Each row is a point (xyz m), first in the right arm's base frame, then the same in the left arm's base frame.
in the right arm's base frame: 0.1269 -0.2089 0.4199
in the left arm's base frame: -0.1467 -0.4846 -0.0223
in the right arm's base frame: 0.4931 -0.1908 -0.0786
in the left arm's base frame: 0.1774 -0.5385 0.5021
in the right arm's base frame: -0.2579 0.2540 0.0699
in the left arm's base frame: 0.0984 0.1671 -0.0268
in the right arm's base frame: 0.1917 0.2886 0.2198
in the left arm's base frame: -0.1778 -0.0482 0.2944
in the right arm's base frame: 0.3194 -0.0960 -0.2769
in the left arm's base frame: 0.3665 -0.3334 0.4768
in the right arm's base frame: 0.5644 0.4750 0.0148
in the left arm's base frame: -0.1771 -0.0228 0.7581
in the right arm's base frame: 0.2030 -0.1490 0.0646
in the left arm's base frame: 0.1206 -0.3951 0.2147
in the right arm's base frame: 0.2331 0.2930 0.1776
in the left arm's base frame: -0.1545 -0.0552 0.3484
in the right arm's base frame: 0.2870 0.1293 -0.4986
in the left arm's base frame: 0.4857 -0.0790 0.6252
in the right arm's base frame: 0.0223 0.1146 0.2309
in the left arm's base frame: -0.0723 -0.1188 0.0871
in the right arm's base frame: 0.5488 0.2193 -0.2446
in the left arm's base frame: 0.1520 -0.1796 0.7655
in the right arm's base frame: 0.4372 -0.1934 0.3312
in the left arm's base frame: -0.1653 -0.6001 0.2789
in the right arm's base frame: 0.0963 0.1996 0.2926
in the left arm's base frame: -0.1802 -0.0942 0.1522
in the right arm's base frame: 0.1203 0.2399 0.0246
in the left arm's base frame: 0.0330 -0.0150 0.3016
